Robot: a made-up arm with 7 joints.
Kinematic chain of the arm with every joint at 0, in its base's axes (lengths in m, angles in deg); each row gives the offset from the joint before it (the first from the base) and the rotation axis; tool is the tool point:
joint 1: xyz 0 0.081 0 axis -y
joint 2: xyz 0 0.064 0 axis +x
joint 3: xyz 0 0 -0.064 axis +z
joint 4: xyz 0 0 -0.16 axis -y
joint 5: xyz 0 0 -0.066 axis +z
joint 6: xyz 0 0 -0.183 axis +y
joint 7: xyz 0 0 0 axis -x
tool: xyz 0 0 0
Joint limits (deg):
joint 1: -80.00..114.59
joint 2: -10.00..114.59
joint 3: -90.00..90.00
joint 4: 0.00..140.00
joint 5: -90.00..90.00
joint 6: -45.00..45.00
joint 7: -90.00..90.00
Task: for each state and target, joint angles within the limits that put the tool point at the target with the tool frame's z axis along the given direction. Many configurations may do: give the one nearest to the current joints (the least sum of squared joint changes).
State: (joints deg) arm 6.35 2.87 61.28 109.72 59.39 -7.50 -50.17
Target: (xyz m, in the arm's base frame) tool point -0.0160 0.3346 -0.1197 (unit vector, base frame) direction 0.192 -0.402 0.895
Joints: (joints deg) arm -7.61 -9.89 90.00 123.55 85.90 -7.45 -89.88
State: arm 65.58 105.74 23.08 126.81 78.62 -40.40 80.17
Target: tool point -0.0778 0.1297 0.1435 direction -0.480 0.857 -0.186
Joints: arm 74.08 114.59 43.37 139.88 58.95 -2.53 30.04
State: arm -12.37 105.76 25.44 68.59 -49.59 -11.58 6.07
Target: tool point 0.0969 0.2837 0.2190 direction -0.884 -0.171 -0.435
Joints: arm 14.97 91.82 50.48 108.60 -54.42 -22.27 44.27
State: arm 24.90 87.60 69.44 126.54 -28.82 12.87 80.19
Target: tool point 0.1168 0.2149 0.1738 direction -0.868 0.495 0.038
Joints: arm 2.68 94.33 52.46 124.66 0.39 -10.22 45.39
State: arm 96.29 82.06 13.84 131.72 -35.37 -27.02 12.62
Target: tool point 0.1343 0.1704 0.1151 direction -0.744 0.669 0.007
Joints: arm 67.34 75.21 -24.04 136.00 -44.40 -26.88 32.41
